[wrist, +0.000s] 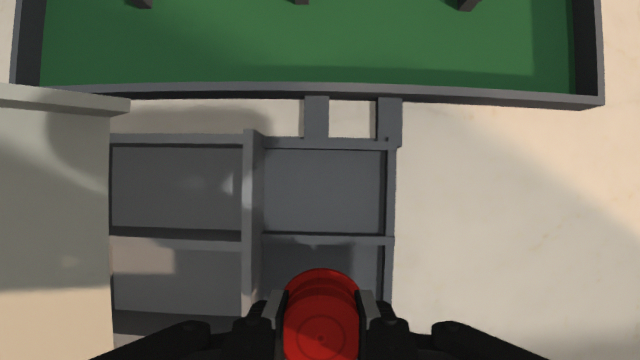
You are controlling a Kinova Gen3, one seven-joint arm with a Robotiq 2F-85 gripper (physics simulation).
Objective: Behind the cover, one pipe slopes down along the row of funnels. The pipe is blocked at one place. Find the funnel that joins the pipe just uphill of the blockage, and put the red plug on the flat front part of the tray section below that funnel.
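Observation:
My gripper is shut on the red plug, which sits between the two fingertips at the bottom middle of the wrist view. The plug is above the tray, over the lower of two grey flat sections on the right side. The flat section above it in the view holds no object. A raised divider separates these flat parts from darker compartments on the left. The funnels, the pipe and the blockage do not show clearly in this view. How high the plug is above the tray is hard to tell.
A pale panel stands along the left, with a ledge at its top. A green-floored bin with grey walls spans the top, with parts of dark objects at its upper edge. Two short grey bars link bin and tray. Pale tabletop lies at right.

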